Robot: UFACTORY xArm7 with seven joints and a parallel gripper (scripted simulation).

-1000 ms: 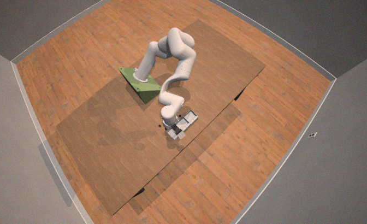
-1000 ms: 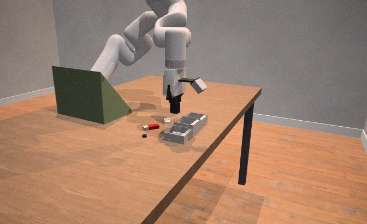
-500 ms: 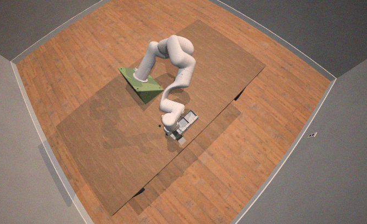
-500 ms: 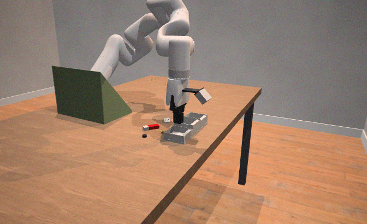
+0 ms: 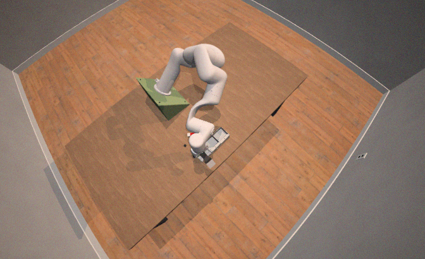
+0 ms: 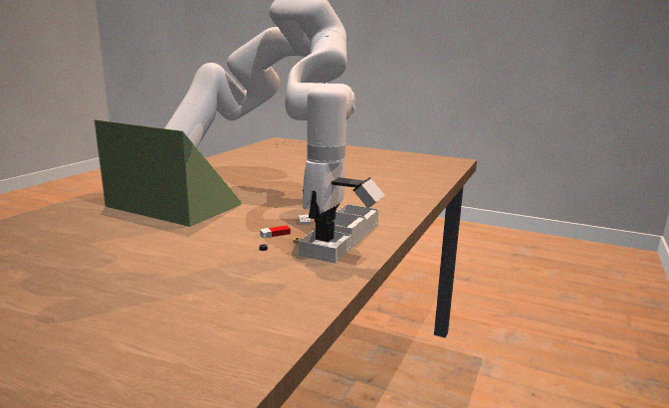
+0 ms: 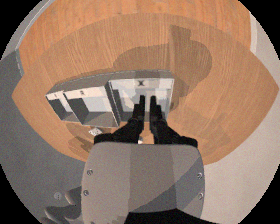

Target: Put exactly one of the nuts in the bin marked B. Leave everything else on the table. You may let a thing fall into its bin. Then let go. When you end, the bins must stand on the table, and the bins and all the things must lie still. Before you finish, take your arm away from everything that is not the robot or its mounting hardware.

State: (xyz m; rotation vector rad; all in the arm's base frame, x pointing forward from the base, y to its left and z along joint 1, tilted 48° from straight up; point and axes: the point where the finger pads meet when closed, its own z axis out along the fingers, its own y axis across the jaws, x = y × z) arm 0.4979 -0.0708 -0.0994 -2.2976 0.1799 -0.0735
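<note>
My gripper is now 8 cm past the yellow nut, 5 cm above it and 3 cm to the right of it. The rest, counted from my hand: white die: 16 cm to the left, 12 cm behind, 5 cm below.
</note>
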